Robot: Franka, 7 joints.
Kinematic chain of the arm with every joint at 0, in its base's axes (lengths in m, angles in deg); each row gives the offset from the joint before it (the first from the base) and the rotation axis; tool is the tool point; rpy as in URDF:
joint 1: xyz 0 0 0.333 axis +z
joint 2: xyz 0 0 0 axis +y
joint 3: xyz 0 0 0.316 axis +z
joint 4: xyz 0.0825 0 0 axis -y
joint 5: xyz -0.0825 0 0.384 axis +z
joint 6: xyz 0 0 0 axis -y
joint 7: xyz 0.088 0 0 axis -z
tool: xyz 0 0 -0.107 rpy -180 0 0
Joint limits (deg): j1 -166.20..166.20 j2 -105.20..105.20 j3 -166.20..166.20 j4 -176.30..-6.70 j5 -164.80..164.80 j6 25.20..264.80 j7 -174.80..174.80
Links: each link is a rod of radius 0.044 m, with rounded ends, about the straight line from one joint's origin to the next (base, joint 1, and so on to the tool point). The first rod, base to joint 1, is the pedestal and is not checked.
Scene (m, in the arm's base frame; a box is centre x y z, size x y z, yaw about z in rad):
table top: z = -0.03
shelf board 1: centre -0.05 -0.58 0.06 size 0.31 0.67 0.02 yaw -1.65
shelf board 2: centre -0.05 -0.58 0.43 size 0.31 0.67 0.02 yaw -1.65
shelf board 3: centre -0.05 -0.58 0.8 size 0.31 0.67 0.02 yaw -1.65
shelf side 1: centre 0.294 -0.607 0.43 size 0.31 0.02 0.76 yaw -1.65
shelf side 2: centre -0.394 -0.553 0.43 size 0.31 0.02 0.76 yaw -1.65
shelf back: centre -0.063 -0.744 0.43 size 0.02 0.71 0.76 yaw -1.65
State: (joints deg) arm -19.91 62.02 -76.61 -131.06 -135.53 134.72 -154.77
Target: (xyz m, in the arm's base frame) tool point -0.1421 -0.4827 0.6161
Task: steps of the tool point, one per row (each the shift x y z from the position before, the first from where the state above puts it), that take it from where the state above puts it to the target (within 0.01 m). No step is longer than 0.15 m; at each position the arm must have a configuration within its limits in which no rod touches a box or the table.
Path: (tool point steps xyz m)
1: 0.0218 0.0802 -0.0078
2: 0.0063 0.0846 0.0023
3: -0.0082 0.0857 0.0055
4: -0.0314 -0.0479 0.1016
5: -0.0258 -0.0057 0.1281
6: 0.0029 0.0382 0.1345
7: -0.0094 -0.1014 0.0024
8: -0.0059 -0.0920 -0.0024

